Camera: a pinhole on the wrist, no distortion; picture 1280 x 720 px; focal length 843.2 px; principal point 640.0 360.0 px. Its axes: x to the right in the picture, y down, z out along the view. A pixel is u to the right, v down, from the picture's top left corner.
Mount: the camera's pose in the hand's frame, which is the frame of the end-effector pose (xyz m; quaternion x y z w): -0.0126 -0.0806 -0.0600 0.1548 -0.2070 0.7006 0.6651
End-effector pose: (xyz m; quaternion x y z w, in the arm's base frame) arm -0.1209 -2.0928 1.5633 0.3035 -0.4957 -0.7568 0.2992
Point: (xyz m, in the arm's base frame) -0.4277 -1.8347 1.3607
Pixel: 586.8 224.7
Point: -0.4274 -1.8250 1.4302
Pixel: 719.1 251.4
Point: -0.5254 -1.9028 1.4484
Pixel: 781.2 23.4
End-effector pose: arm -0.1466 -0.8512 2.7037 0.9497 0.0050 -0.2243 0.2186
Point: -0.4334 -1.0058 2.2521
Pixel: 1126.8 338.9
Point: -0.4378 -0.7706 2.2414
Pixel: 751.8 391.1
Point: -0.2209 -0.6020 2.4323
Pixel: 279.5 224.9
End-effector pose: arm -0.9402 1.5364 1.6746 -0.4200 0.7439 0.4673 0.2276
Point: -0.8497 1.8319 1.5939
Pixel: 1213.7 552.5
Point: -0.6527 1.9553 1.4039
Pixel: 775.5 474.7
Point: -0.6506 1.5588 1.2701
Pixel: 205.2 30.4
